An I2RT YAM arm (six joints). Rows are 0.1 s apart.
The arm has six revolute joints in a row. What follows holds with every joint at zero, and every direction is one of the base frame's.
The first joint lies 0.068 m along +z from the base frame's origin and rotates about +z.
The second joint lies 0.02 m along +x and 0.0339 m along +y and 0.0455 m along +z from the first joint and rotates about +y.
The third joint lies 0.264 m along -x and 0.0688 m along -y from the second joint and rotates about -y.
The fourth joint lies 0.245 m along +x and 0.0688 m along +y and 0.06 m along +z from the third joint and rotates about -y.
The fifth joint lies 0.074 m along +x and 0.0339 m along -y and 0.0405 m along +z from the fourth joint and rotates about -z.
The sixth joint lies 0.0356 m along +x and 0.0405 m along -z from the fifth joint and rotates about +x.
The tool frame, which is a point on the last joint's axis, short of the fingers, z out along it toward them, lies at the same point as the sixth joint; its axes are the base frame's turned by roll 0, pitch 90 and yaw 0 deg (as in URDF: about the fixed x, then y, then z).
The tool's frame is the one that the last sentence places.
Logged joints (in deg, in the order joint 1, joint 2, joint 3, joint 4, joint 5, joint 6), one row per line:
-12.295, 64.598, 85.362, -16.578, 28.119, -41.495
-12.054, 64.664, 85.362, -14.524, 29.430, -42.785
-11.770, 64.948, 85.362, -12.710, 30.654, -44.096
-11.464, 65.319, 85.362, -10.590, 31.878, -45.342
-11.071, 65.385, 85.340, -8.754, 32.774, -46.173
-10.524, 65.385, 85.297, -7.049, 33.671, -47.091
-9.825, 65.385, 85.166, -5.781, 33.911, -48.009
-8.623, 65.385, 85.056, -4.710, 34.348, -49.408
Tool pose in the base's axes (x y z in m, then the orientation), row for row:
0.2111, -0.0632, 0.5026, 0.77, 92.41, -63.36
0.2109, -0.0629, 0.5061, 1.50, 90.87, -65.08
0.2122, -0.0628, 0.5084, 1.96, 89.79, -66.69
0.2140, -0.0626, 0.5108, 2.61, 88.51, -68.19
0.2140, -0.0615, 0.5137, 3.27, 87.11, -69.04
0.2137, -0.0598, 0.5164, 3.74, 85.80, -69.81
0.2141, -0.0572, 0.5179, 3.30, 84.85, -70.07
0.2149, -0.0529, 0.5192, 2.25, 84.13, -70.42
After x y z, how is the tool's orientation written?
As a rotation vector, in degrees.
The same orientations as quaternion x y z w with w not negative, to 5 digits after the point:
0.00570, 0.68393, -0.46893, 0.55885
0.01111, 0.67308, -0.48205, 0.56078
0.01451, 0.66491, -0.49385, 0.56017
0.01933, 0.65564, -0.50512, 0.56091
0.02426, 0.64636, -0.51228, 0.56497
0.02779, 0.63765, -0.51881, 0.56874
0.02457, 0.63169, -0.52166, 0.57292
0.01677, 0.62700, -0.52482, 0.57547

